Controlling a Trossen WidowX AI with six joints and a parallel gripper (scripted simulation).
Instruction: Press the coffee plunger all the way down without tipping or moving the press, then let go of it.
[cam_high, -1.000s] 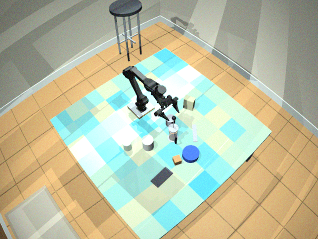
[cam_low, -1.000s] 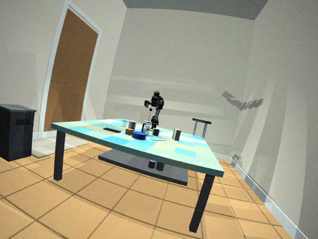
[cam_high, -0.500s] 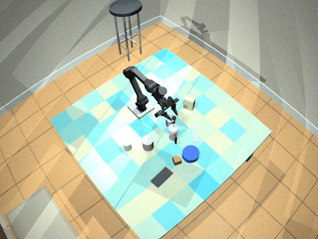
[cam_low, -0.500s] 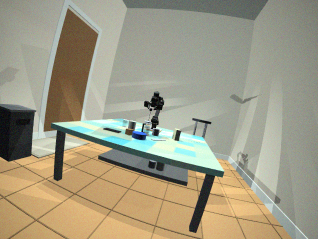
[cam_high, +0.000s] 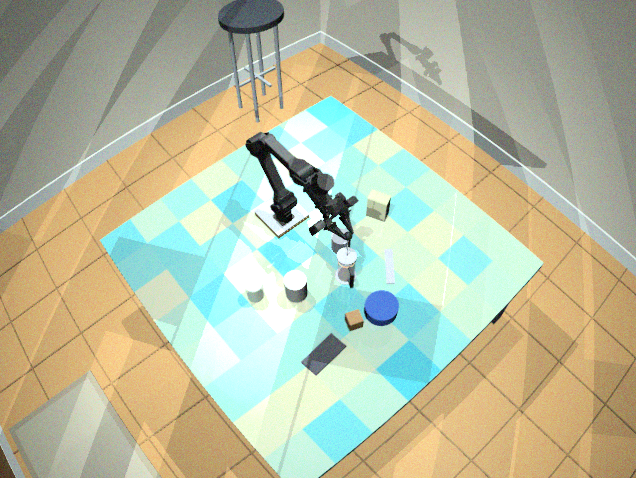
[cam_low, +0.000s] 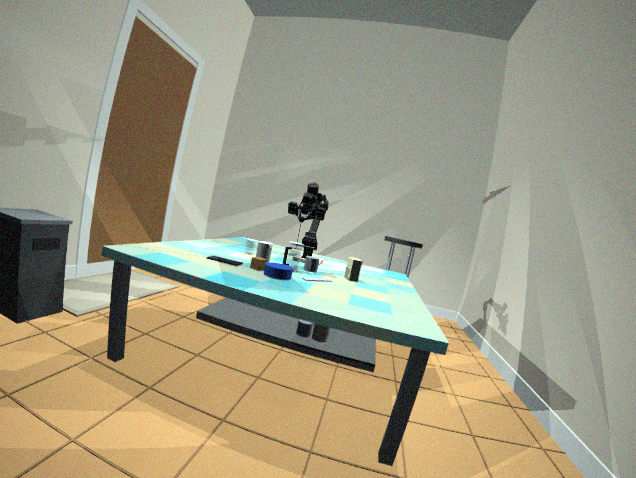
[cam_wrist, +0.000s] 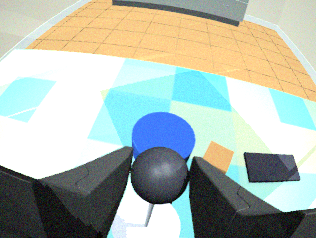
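My gripper tip is 10 mm short of the coffee press, 10 mm to the left of it and 130 mm above it. Also, from my gripper tip: white strip 80 mm ahead, 150 mm to the left, 250 mm below; then blue disc 180 mm ahead, 10 mm to the right, 230 mm below; then orange cube 150 mm ahead, 120 mm to the right, 230 mm below.
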